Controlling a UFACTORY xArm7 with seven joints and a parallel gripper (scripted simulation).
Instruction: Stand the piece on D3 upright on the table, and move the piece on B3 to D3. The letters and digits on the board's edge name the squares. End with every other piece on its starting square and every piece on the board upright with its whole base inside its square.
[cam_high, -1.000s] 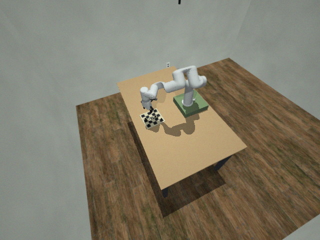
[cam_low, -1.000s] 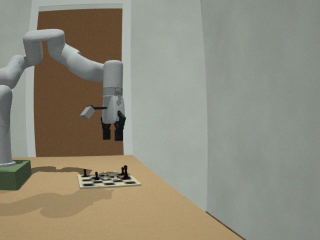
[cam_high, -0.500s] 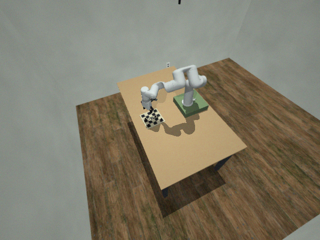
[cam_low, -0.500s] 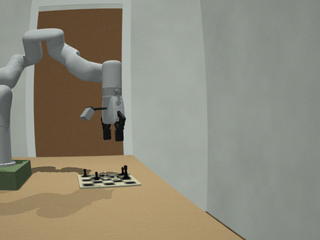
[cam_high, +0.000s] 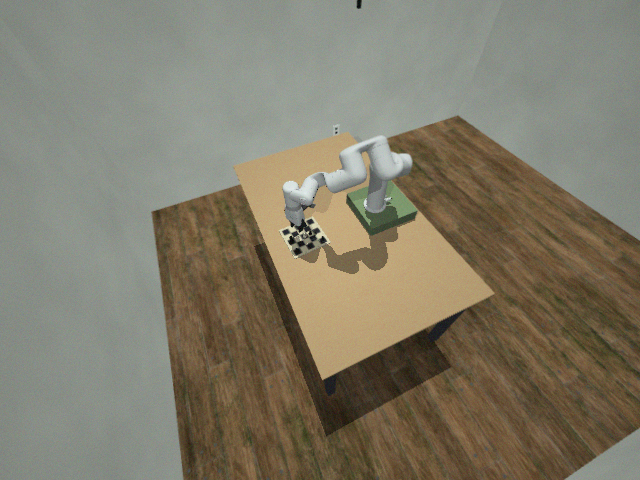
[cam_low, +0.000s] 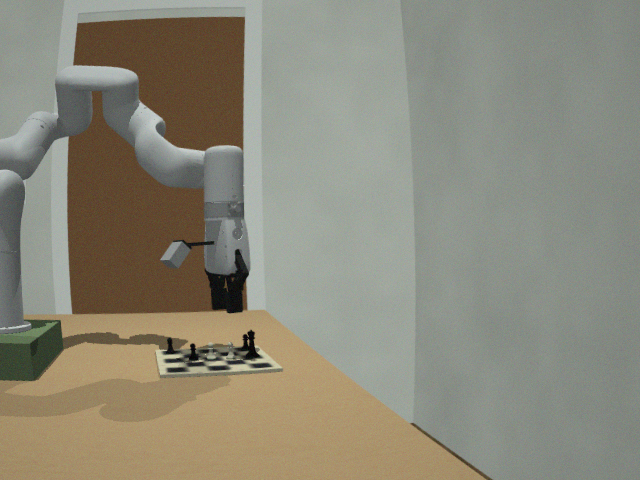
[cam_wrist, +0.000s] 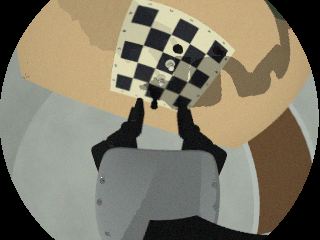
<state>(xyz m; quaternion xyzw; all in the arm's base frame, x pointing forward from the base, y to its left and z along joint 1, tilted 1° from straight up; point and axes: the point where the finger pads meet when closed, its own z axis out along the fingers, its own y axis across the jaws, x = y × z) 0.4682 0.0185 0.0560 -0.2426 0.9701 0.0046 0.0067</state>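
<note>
The tall black piece is 40 mm ahead of my hand, 10 mm to the left of it and 80 mm below it. The rest, counted from my hand: small chessboard (30 mm behind, 10 mm to the right, 110 mm below).
</note>
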